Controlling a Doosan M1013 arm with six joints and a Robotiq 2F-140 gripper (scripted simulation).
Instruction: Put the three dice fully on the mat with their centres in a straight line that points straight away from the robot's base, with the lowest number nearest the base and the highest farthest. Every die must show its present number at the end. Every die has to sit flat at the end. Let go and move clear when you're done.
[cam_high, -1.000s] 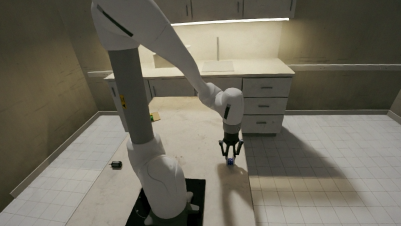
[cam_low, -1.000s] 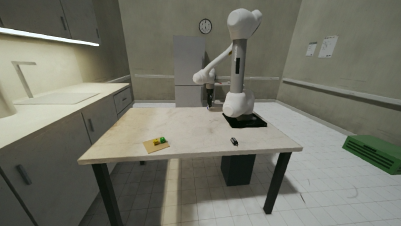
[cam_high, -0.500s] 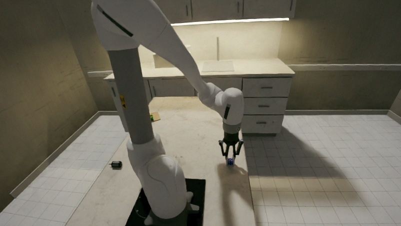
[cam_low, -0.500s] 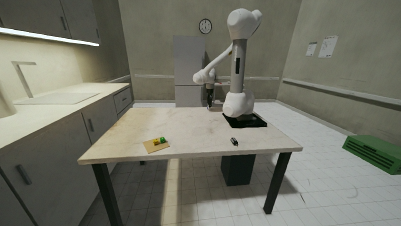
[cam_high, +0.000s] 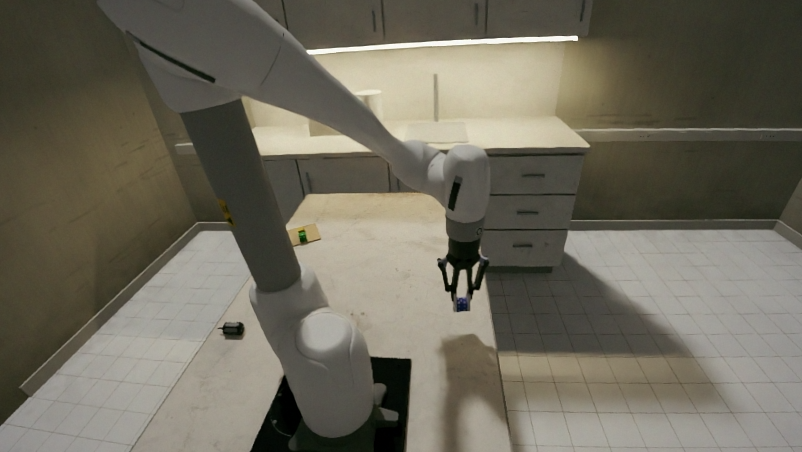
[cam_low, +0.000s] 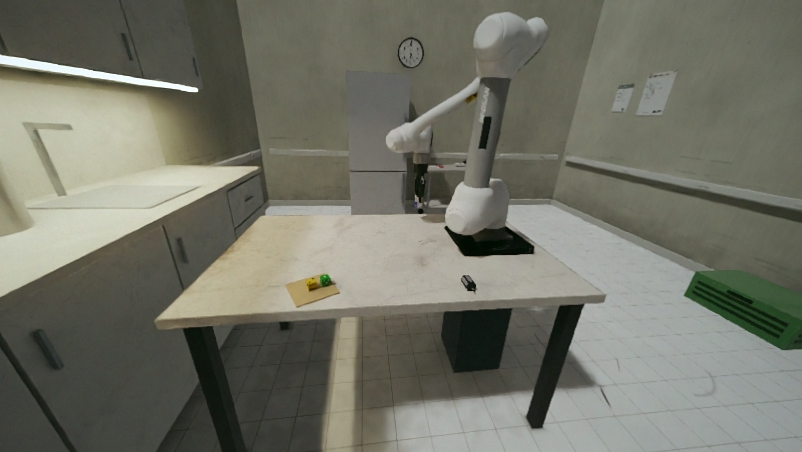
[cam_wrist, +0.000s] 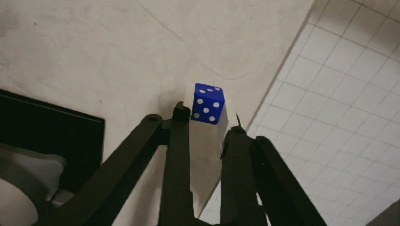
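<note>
Now: the yellow die 460 mm ahead of my hand, 660 mm to the left of it and 90 mm below it. Also, from my hand: tan mat 460 mm ahead, 660 mm to the left, 110 mm below; then green die 420 mm ahead, 640 mm to the left, 90 mm below; then blue die 20 mm below.
</note>
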